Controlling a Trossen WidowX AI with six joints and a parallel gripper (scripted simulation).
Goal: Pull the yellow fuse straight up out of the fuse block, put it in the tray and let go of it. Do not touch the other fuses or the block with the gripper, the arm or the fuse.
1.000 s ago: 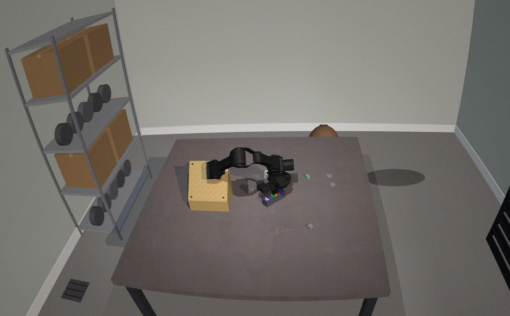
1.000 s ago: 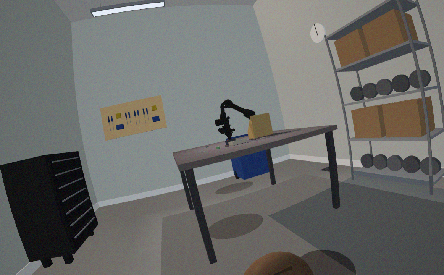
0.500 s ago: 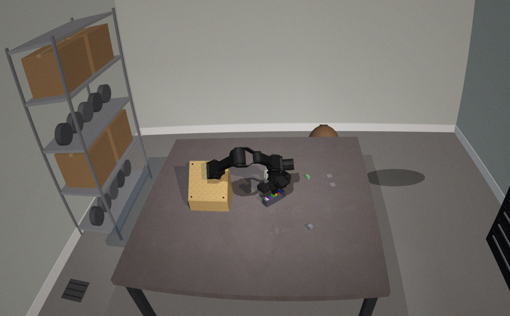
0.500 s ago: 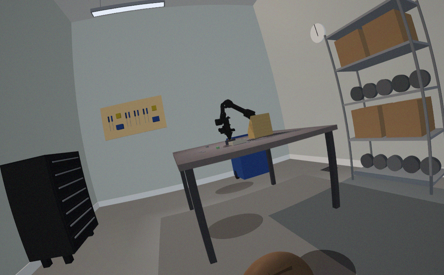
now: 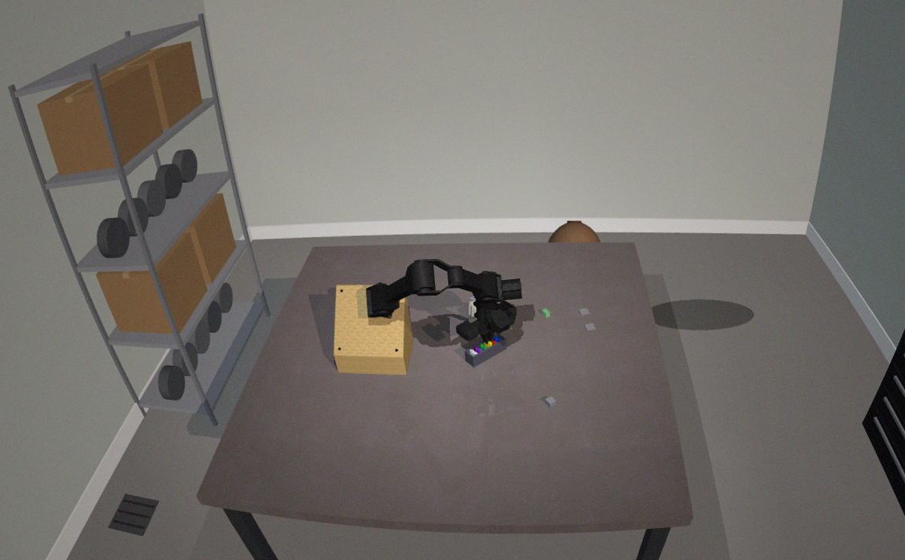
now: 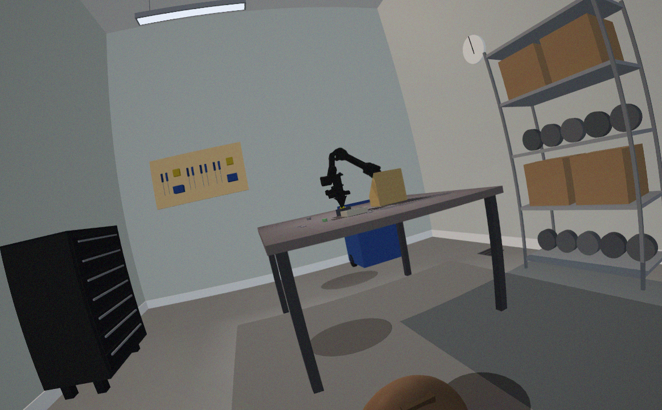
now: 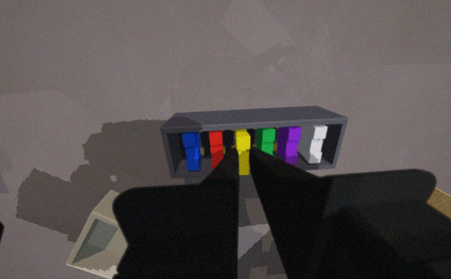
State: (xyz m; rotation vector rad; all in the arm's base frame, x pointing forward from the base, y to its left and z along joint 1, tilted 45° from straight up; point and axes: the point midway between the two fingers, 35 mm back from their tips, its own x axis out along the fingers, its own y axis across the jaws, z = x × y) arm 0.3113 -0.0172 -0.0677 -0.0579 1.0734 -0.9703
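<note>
My gripper tip is now 30 mm past the tray, 180 mm to the right of it and 40 mm above it. From my gripper tip the other things lie so: yellow fuse (10 mm below).
</note>
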